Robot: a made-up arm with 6 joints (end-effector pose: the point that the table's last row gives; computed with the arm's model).
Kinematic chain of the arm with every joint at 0, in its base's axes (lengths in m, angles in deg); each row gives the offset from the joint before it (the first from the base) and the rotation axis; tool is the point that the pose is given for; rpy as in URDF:
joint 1: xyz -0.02 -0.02 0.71 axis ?
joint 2: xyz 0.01 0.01 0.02 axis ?
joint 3: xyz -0.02 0 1.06 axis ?
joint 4: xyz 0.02 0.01 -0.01 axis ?
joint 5: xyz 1.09 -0.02 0 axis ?
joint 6: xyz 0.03 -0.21 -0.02 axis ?
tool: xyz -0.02 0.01 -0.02 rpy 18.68 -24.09 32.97
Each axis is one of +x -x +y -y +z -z.
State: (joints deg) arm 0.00 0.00 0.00 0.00 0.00 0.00
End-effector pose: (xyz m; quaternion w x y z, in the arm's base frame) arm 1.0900 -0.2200 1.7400 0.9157 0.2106 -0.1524 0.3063
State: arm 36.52 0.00 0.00 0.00 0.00 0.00
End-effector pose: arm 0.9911 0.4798 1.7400 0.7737 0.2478 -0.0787 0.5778
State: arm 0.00 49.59 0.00 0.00 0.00 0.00
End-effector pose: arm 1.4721 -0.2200 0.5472 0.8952 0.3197 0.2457 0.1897
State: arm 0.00 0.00 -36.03 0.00 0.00 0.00
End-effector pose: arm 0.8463 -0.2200 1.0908 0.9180 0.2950 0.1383 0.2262
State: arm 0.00 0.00 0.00 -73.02 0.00 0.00
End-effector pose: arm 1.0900 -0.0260 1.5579 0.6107 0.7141 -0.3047 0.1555
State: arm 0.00 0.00 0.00 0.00 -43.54 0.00
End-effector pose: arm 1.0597 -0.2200 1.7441 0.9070 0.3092 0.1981 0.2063
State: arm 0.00 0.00 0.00 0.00 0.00 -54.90
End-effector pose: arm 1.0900 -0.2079 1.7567 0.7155 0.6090 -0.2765 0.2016
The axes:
joint 1: +z
joint 2: +y
joint 3: -y
joint 4: -x
joint 5: -y
joint 6: -x

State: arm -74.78 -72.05 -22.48 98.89 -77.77 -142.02
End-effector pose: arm -0.0929 0.4216 2.0246 0.2400 -0.2633 -0.8680 -0.3458
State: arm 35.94 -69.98 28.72 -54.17 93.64 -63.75
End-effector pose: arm -0.7597 -0.6929 2.2163 0.7348 -0.2769 0.5730 -0.2349
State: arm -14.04 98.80 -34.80 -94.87 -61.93 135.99
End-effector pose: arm 0.1022 0.0072 -0.0330 0.4146 0.7198 0.4346 0.3480
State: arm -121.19 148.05 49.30 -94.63 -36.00 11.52
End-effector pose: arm -0.0541 -0.2260 -1.2047 0.1879 -0.6445 0.5204 0.5277
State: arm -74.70 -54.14 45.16 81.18 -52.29 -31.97
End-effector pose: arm -0.3822 1.1549 2.3801 0.4819 -0.4274 -0.4994 -0.5794
